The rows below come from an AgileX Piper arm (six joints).
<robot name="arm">
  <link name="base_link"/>
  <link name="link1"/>
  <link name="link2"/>
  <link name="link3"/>
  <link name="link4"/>
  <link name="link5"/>
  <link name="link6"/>
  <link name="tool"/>
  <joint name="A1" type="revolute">
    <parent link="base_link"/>
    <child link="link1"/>
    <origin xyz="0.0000 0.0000 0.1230" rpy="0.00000 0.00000 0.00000"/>
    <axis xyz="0 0 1"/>
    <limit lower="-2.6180" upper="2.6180"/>
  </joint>
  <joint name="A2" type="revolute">
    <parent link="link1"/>
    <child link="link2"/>
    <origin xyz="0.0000 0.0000 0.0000" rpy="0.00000 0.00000 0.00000"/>
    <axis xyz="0 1 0"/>
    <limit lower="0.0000" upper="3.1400"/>
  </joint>
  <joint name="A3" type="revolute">
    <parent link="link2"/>
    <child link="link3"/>
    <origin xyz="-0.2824 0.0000 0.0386" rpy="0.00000 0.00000 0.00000"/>
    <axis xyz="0 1 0"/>
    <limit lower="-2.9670" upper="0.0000"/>
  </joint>
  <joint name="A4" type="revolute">
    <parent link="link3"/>
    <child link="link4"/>
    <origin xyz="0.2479 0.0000 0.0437" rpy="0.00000 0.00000 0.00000"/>
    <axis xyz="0.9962 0 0.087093"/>
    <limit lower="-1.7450" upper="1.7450"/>
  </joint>
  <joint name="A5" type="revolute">
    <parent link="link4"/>
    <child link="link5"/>
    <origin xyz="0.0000 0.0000 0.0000" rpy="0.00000 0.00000 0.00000"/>
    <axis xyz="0 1 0"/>
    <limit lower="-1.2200" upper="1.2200"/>
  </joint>
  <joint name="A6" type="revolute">
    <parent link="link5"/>
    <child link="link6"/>
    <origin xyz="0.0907 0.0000 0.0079" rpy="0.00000 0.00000 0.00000"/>
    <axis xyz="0.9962 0 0.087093"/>
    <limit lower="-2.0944" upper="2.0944"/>
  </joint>
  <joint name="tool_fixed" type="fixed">
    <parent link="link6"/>
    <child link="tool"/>
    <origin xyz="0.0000 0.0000 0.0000" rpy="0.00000 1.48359 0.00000"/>
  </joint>
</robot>
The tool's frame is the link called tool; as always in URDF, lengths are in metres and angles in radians.
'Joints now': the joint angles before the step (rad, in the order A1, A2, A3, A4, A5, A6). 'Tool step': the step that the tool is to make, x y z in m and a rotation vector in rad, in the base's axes. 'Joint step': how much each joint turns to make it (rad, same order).
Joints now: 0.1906 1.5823 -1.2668 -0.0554 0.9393 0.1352
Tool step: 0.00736 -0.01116 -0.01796 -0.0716 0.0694 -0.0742
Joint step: -0.0169 0.0530 0.0000 -0.0887 0.0350 0.0818
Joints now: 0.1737 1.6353 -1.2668 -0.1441 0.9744 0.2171
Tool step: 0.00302 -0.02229 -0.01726 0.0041 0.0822 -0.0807
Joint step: -0.0710 0.0382 0.0136 0.0172 0.0294 0.0008
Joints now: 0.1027 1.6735 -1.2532 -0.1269 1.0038 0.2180
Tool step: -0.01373 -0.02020 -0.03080 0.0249 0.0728 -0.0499
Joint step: -0.0682 0.0029 0.1182 0.0358 -0.0530 -0.0273
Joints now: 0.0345 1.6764 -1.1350 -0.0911 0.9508 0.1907
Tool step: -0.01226 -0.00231 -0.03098 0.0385 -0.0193 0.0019
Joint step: -0.0183 0.0010 0.1351 0.0446 -0.1585 -0.0335
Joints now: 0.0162 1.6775 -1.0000 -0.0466 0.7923 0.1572
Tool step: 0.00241 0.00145 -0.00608 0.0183 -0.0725 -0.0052
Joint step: 0.0000 0.0009 0.0332 0.0187 -0.1070 -0.0023
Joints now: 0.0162 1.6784 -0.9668 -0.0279 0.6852 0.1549
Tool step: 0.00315 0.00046 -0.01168 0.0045 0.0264 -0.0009
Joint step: 0.0000 0.0385 0.0000 0.0069 -0.0123 -0.0031
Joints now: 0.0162 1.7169 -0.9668 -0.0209 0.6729 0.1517
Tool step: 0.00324 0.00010 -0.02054 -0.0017 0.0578 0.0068
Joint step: 0.0000 0.0660 0.0000 0.0008 -0.0083 -0.0074
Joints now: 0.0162 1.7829 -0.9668 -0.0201 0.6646 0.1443
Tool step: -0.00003 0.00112 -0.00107 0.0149 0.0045 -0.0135
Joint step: 0.0000 0.0033 0.0000 0.0201 0.0009 0.0001
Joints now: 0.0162 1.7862 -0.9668 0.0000 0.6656 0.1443
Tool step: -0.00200 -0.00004 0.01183 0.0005 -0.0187 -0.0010
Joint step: 0.0000 -0.0356 -0.0046 0.0000 0.0215 0.0010
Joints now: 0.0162 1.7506 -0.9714 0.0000 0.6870 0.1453
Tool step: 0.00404 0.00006 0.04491 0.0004 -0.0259 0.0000
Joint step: 0.0000 -0.0738 -0.1030 0.0000 0.1509 0.0000
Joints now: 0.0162 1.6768 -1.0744 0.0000 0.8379 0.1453
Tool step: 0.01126 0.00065 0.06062 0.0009 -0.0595 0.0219
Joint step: -0.0001 -0.0434 -0.1932 0.0063 0.1771 -0.0246
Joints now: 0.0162 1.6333 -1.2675 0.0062 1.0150 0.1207
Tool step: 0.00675 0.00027 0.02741 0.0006 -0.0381 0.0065
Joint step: 0.0000 -0.0008 -0.1049 0.0019 0.0677 -0.0068
